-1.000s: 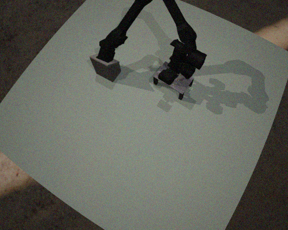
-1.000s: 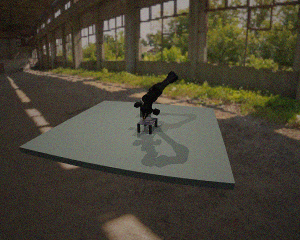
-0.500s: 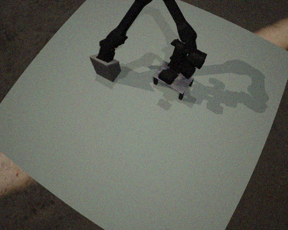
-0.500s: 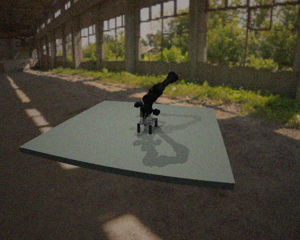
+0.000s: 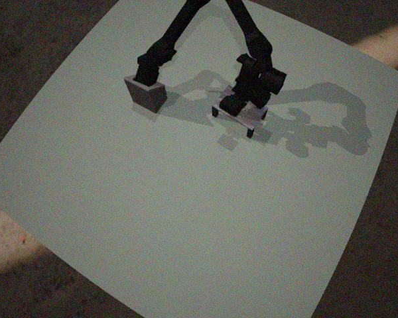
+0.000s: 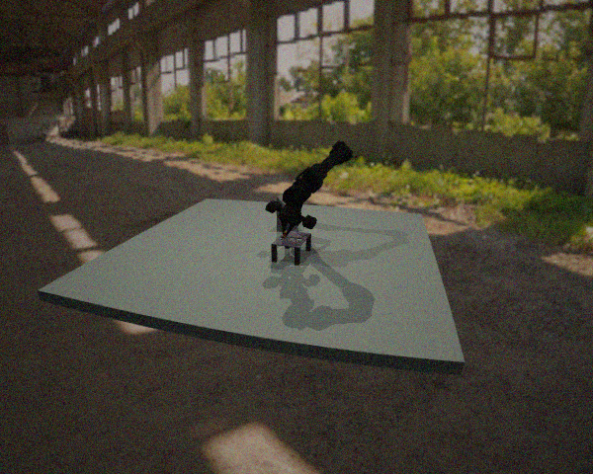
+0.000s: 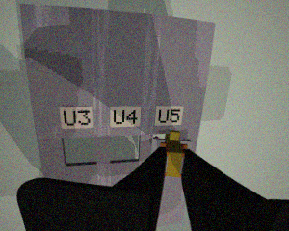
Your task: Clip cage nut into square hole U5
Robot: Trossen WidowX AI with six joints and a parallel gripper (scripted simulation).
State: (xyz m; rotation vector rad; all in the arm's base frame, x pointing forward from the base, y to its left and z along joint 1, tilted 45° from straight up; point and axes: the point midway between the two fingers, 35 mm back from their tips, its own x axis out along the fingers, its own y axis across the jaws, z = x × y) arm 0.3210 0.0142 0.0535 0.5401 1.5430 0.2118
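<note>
The cage nut is 10 mm below my gripper tip.
</note>
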